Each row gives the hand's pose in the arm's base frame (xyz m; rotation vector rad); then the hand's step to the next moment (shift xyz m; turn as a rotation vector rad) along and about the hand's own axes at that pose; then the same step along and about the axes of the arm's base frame.
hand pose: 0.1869 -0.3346 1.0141 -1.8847 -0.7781 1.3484
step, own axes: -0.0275 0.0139 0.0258 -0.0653 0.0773 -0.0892
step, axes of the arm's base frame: -0.0313 -0.0251 -0.0021 0.0729 -0.1133 -0.0061
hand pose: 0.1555 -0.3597 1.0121 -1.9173 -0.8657 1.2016
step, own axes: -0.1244 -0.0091 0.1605 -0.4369 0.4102 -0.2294
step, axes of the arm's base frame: -0.1926 -0.0637 0.0123 0.1303 -0.6244 -0.0697
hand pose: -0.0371 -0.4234 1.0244 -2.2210 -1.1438 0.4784
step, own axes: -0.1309 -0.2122 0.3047 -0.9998 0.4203 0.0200
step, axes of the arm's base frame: -0.3723 0.0920 -0.0889 -0.3201 -1.0083 -0.2400
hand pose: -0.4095 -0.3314 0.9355 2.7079 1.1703 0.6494
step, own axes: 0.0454 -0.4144 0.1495 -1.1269 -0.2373 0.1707
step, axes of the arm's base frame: -0.1840 0.3287 -0.2329 -0.7706 -0.6347 -0.5989
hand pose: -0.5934 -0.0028 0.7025 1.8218 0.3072 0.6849
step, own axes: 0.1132 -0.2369 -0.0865 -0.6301 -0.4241 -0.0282
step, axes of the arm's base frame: 0.0678 0.2102 -0.1662 -0.4688 -0.1554 -0.5777
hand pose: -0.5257 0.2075 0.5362 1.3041 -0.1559 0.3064
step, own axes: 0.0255 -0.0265 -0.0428 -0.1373 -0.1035 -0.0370
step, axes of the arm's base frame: 0.0299 0.0386 -0.0284 -0.1006 -0.0067 -0.1441
